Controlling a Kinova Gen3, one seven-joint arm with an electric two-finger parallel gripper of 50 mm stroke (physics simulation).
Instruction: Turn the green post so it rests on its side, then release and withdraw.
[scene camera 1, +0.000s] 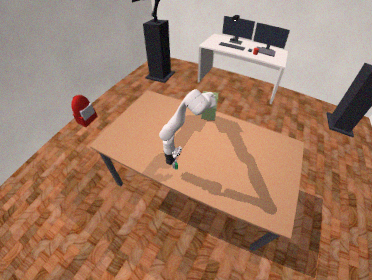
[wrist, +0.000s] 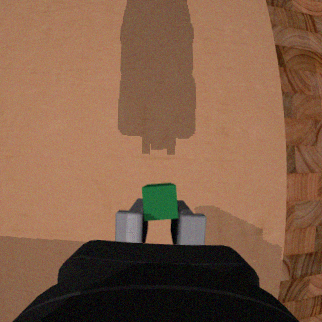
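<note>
The green post is held between the fingers of my gripper. In the wrist view its square end faces the camera, in line with the gripper, so it looks upright. The gripper points down near the front left edge of the table and is shut on the post. The finger shadow on the table stands apart from the post in the wrist view, and the post looks raised a little above the table. Its lower end is hidden in the wrist view.
The brown table carries the arm and its shadows. A pale green panel is at the arm's base at the back. The table's edge and the wooden floor show at the right of the wrist view. A white desk stands behind.
</note>
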